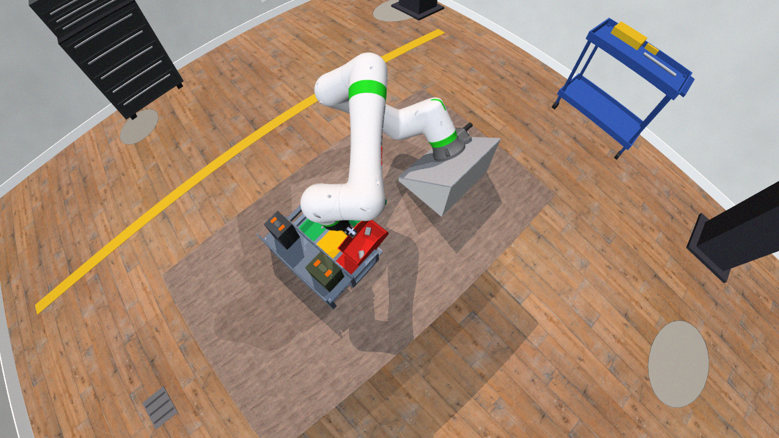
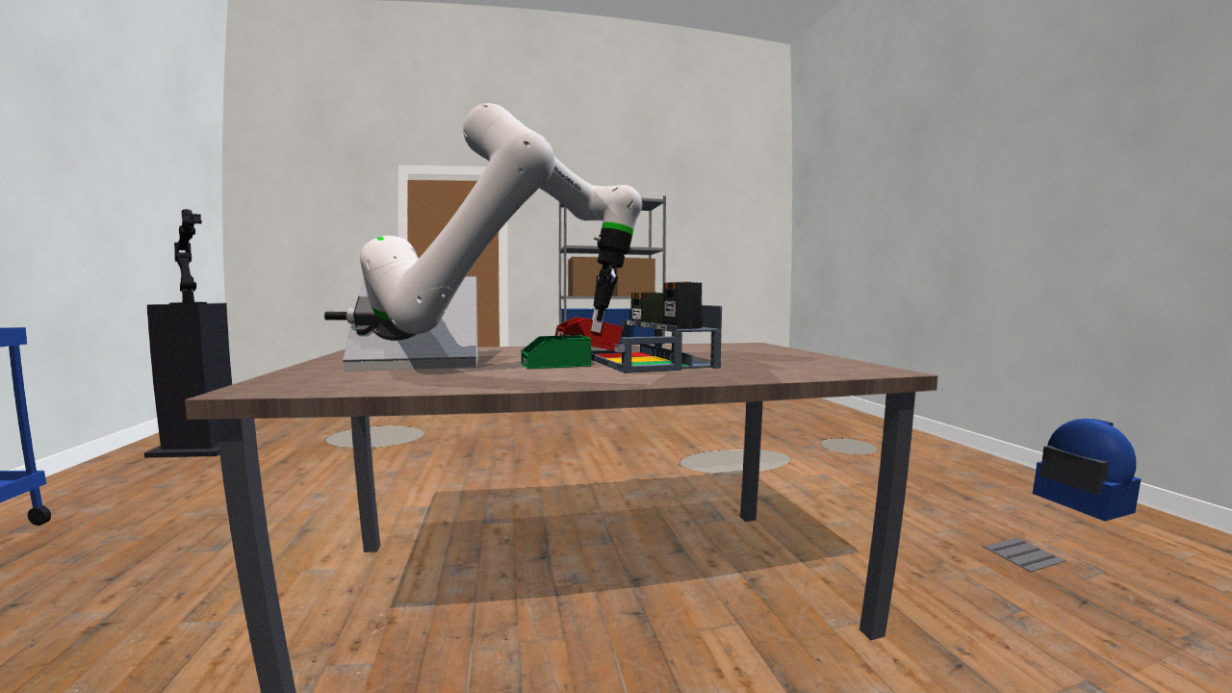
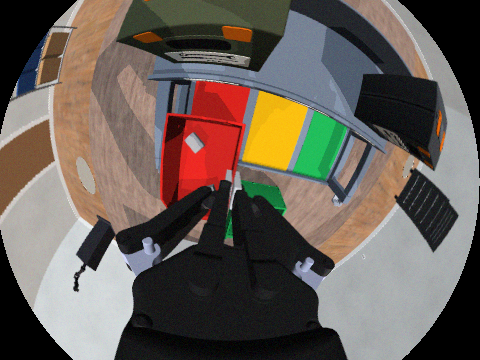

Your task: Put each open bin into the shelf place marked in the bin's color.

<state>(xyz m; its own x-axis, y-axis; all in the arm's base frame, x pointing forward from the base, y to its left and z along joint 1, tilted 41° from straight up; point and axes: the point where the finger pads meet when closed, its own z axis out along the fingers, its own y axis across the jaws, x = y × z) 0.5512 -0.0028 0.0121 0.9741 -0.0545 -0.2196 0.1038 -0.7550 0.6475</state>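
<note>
Now: the red bin 50 mm to the left of my hand, 40 mm below it and 20 mm behind it. Also, from my hand: green bin 130 mm behind, 80 mm to the right, 80 mm below.
</note>
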